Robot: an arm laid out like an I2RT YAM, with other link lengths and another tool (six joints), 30 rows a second.
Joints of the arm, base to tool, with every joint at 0 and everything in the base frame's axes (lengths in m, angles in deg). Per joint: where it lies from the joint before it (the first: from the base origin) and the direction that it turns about. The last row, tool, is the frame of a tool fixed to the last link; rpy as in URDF.
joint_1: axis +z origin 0 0 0.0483
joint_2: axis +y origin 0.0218 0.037 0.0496
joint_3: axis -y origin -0.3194 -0.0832 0
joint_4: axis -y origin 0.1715 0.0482 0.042
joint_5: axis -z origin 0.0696 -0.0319 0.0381
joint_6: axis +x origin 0.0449 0 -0.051
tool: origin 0.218 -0.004 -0.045 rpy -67.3 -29 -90
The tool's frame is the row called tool.
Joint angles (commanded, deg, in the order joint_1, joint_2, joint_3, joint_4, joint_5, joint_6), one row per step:
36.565 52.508 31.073 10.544 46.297 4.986
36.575 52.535 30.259 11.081 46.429 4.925
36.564 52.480 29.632 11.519 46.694 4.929
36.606 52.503 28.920 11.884 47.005 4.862
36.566 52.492 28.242 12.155 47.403 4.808
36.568 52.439 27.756 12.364 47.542 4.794
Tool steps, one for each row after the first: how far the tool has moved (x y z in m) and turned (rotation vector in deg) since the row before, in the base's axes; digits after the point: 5 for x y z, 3 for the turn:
-0.00074 -0.00106 -0.00363 -0.261 0.240 -0.111
-0.00082 -0.00170 -0.00230 -0.118 0.076 -0.271
-0.00099 -0.00178 -0.00344 -0.336 0.273 -0.254
-0.00128 -0.00273 -0.00337 -0.354 0.279 -0.422
-0.00084 -0.00116 -0.00229 -0.171 0.165 -0.132

